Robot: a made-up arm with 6 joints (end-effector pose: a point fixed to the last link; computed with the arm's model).
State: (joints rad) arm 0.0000 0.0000 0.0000 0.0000 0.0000 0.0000
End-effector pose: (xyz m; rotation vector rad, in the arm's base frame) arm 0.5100 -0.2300 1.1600 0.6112 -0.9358 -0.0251
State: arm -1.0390 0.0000 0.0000 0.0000 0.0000 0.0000
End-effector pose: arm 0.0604 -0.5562 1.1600 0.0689 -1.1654 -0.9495
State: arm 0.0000 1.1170 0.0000 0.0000 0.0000 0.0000
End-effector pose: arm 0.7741 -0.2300 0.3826 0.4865 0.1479 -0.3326
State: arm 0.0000 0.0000 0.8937 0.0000 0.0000 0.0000
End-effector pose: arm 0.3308 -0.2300 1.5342 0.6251 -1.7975 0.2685
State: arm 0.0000 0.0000 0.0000 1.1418 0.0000 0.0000
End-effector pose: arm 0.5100 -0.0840 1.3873 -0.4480 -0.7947 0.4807
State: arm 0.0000 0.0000 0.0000 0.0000 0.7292 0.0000
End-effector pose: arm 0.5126 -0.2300 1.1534 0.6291 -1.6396 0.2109
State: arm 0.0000 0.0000 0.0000 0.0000 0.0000 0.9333
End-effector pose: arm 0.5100 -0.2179 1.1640 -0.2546 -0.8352 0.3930
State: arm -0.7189 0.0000 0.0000 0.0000 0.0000 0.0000
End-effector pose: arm 0.2324 -0.5089 1.1600 0.2481 -1.1144 -0.6662
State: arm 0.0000 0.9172 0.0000 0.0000 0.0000 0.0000
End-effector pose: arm 0.7943 -0.2300 0.5358 0.5168 -0.0461 -0.2821
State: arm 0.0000 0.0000 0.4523 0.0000 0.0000 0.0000
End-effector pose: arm 0.4618 -0.2300 1.3698 0.6288 -1.3729 0.1177
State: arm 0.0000 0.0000 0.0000 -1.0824 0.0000 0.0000
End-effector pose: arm 0.5100 -0.0973 0.9393 1.6035 -0.8760 -0.5590
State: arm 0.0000 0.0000 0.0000 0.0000 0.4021 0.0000
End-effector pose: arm 0.5108 -0.2300 1.1561 0.6279 -1.3245 0.1013
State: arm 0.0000 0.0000 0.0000 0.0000 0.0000 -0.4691
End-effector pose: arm 0.5100 -0.2334 1.1544 1.0440 -0.9349 -0.2501
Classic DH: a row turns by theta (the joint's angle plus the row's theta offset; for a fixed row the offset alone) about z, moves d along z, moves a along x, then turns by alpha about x. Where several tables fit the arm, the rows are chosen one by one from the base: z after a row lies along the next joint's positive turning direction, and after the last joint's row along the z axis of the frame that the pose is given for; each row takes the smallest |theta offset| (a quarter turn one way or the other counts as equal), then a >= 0, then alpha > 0; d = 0 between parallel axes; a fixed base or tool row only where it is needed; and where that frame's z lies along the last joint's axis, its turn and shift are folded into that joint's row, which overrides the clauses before.
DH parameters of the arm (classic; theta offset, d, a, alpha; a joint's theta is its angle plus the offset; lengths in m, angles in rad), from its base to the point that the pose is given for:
joint 1: 0 0.56 0.02 -1.5708
joint 2: -1.5541 0 0.6001 3.1416
joint 3: 0.0167 -0.02 0 -1.5708
joint 4: 0 -0.49 0 1.5708
joint 5: 0 0.24 -0.01 -1.5708
joint 6: 0.7384 -0.0065 0.0007 0.7081
tool (fixed): -1.1975 0.0217 0 0

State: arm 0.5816 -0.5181 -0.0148 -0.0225 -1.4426 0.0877
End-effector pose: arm 0.2582 -0.1046 1.3262 0.4659 0.1298 0.3633
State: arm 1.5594 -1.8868 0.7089 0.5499 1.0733 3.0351
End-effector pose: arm 0.1727 -1.0386 0.5543 -0.3692 -0.5651 -1.9340
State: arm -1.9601 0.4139 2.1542 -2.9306 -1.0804 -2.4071
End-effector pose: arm 0.1447 -0.3179 1.5707 2.6287 0.8817 -0.6404
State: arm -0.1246 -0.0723 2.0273 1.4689 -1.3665 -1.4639
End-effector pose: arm -0.4627 0.0583 1.4383 -1.2051 2.5294 0.9589
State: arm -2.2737 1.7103 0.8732 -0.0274 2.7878 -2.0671
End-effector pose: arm -0.7928 -0.5885 0.0977 0.1979 -2.1361 0.7097
